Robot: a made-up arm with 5 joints.
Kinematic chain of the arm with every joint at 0, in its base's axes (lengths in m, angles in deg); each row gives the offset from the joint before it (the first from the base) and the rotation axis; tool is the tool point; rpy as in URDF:
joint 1: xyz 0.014 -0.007 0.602 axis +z
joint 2: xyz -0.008 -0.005 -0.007 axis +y
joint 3: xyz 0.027 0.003 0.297 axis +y
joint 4: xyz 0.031 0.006 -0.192 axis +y
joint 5: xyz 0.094 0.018 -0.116 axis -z
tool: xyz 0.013 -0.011 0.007 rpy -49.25 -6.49 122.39
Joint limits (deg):
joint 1: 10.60..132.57
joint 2: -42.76..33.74
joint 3: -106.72..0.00
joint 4: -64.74..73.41
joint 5: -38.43..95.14
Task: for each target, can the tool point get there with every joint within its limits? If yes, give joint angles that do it. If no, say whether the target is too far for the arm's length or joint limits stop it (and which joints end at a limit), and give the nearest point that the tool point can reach.
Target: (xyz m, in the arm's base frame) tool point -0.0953 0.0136 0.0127
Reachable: no: joint limits stop it (at a limit: joint 1, joint 2, joint 5) | nearest point -0.0971 0.0822 0.4790 | short by 0.471 m
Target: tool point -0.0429 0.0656 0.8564
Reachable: yes | joints 122.70 -36.26 -9.49 -51.68 11.66
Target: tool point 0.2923 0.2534 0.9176
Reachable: yes | joints 42.17 12.96 -79.01 -24.54 71.26
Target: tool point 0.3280 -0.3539 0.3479
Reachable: no: joint limits stop it (at a limit: joint 1, joint 2) | nearest point 0.2347 0.0398 0.4891 | short by 0.429 m
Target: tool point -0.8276 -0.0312 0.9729
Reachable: no: too far | nearest point -0.2574 -0.0360 1.0402 | short by 0.574 m
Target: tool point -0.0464 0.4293 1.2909
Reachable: no: too far | nearest point -0.0286 0.3006 1.0893 | short by 0.240 m
